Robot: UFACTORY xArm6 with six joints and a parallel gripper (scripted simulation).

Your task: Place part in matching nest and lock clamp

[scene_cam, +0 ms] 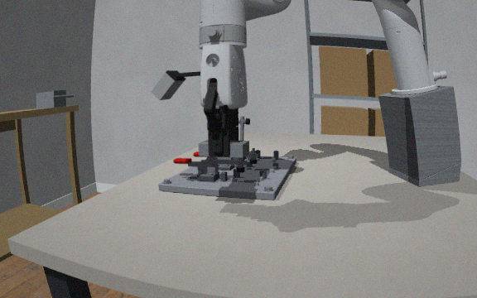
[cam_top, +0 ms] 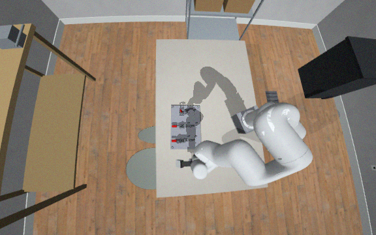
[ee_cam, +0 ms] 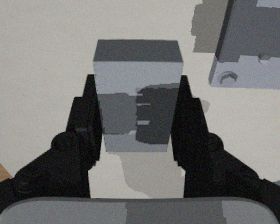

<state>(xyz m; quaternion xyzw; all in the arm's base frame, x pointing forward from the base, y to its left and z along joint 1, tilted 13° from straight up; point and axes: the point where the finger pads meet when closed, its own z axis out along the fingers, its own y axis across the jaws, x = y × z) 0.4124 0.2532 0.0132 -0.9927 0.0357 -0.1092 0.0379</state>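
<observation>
My hand is 1 cm above the grey block part. Round my hand: grey fixture plate 26 cm to the right, 11 cm below, 4 cm ahead.
</observation>
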